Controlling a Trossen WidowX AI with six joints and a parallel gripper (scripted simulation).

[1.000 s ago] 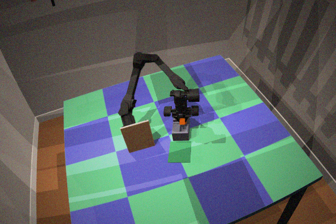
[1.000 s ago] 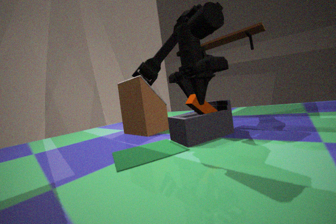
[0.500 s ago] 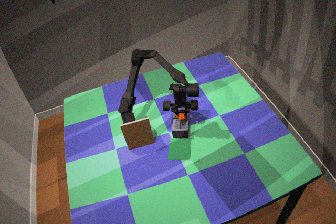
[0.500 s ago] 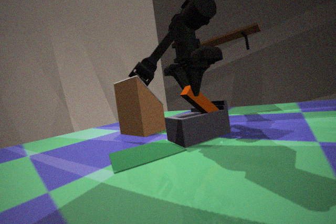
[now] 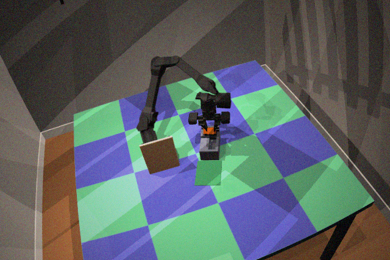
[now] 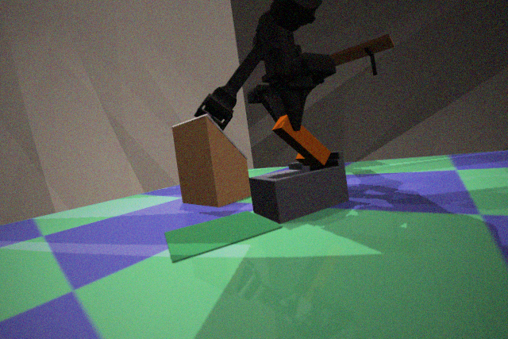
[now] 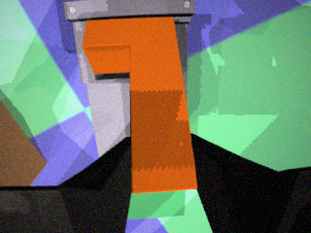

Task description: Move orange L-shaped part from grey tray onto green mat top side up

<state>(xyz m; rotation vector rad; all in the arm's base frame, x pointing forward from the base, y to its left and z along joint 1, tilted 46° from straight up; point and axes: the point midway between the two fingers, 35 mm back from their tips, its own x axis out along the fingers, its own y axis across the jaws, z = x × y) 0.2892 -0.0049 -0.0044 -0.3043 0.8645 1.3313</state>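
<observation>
Right now the dark green mat is 70 mm behind my gripper tip, 130 mm to the right of it and 150 mm below it. From my gripper tip the other things lie so: orange L-shaped part: 40 mm to the left, 30 mm below.
</observation>
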